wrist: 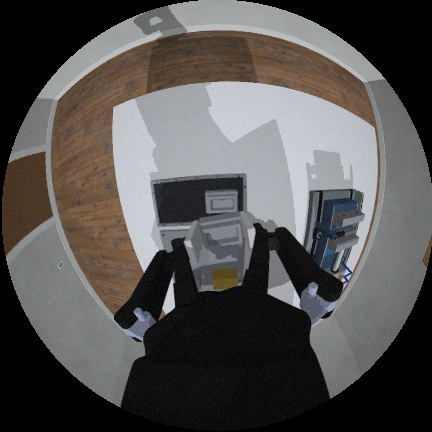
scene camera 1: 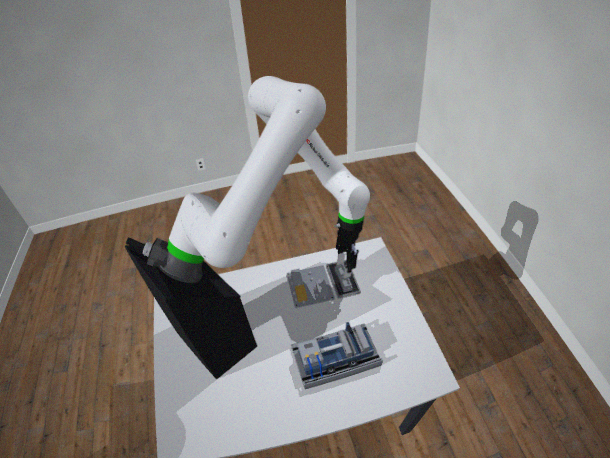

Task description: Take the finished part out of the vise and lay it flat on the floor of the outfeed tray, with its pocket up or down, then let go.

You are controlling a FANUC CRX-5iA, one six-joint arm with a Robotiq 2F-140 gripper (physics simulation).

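Frame: origin at the arm's base, x ahead, y left, z up, level; millimetres.
Seen in the pictures: gripper, fingertip midpoint: (wrist: 220, 225) (scene camera 1: 343, 271); arm's base, link origin: (scene camera 1: 179, 269).
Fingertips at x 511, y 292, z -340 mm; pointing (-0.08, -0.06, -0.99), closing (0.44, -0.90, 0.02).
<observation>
Pixels of each thing's middle, then the offset from my fingertips to it.
- grey finished part, body centre: (wrist: 221, 230) (scene camera 1: 341, 271) dx -7, dy -3, dz +2 mm
- grey pocketed part, body centre: (wrist: 221, 201) (scene camera 1: 346, 283) dx +13, dy -3, dz -80 mm
- blue vise, body centre: (wrist: 335, 246) (scene camera 1: 336, 351) dx -21, dy -340, dz -54 mm
- grey plate, body centre: (wrist: 204, 259) (scene camera 1: 309, 285) dx -142, dy -3, dz -100 mm
- yellow block, body centre: (wrist: 224, 278) (scene camera 1: 301, 293) dx -175, dy -61, dz -78 mm
My gripper (scene camera 1: 347, 263) (wrist: 220, 225) points down over the outfeed tray (scene camera 1: 351, 293) (wrist: 172, 202) and is shut on the grey finished part (wrist: 226, 237), whose pocket faces the wrist camera. In the scene view the fingers are low over the tray; the gap between the held part and the tray floor cannot be told. Another grey pocketed part (scene camera 1: 346, 286) (wrist: 221, 193) lies flat on the tray's dark floor, pocket up. The blue vise (scene camera 1: 336, 348) (wrist: 326, 215) stands apart, with no part seen between its grey jaws.
A grey plate (scene camera 1: 311, 298) adjoins the outfeed tray and bears a yellow block (scene camera 1: 300, 293) (wrist: 225, 278) and grey pieces. The tray has a raised rim. Blue hoses (scene camera 1: 315, 367) rise at the vise's near left end. The black robot stand (scene camera 1: 210, 320) is at the table's left.
</observation>
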